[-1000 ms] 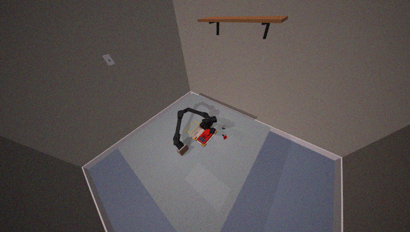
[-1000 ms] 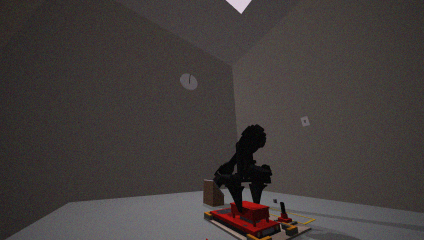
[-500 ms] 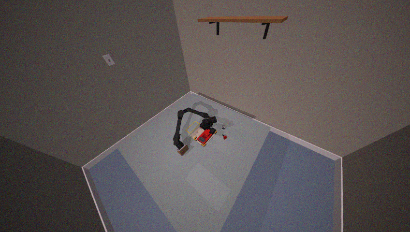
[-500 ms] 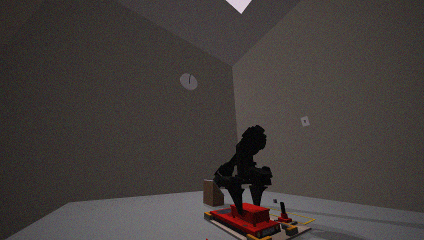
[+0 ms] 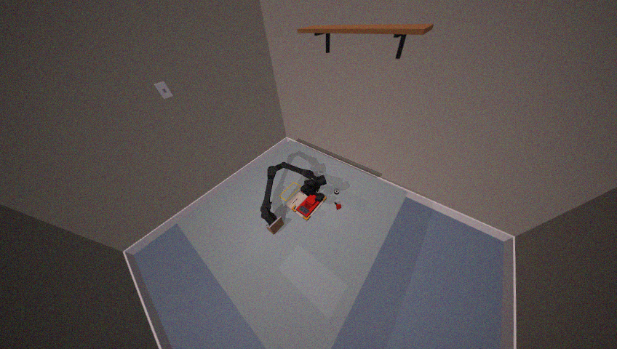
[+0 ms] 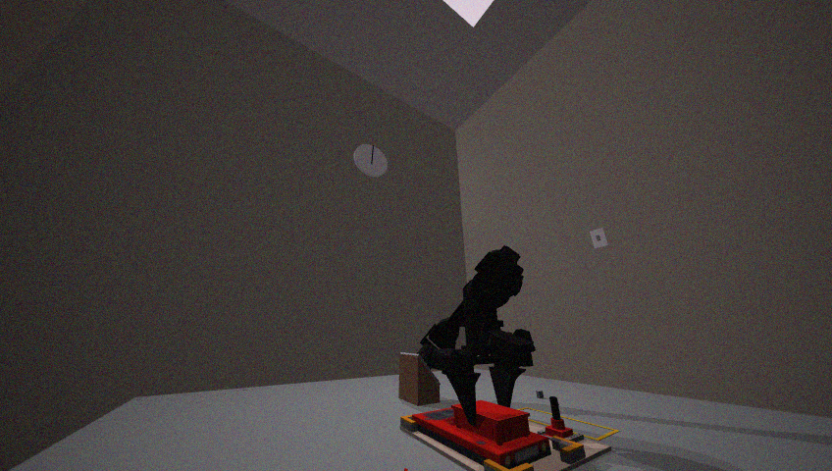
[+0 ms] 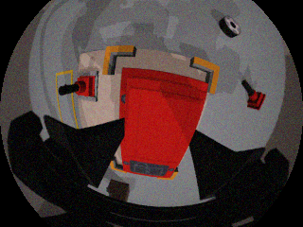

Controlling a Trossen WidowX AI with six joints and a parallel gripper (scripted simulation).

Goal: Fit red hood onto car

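My gripper tip is now 10 mm below the red hood. Round my gripper tip: grey wheel 200 mm ahead, 80 mm to the right, 30 mm below; then grey engine block 10 mm to the left, 10 mm below.
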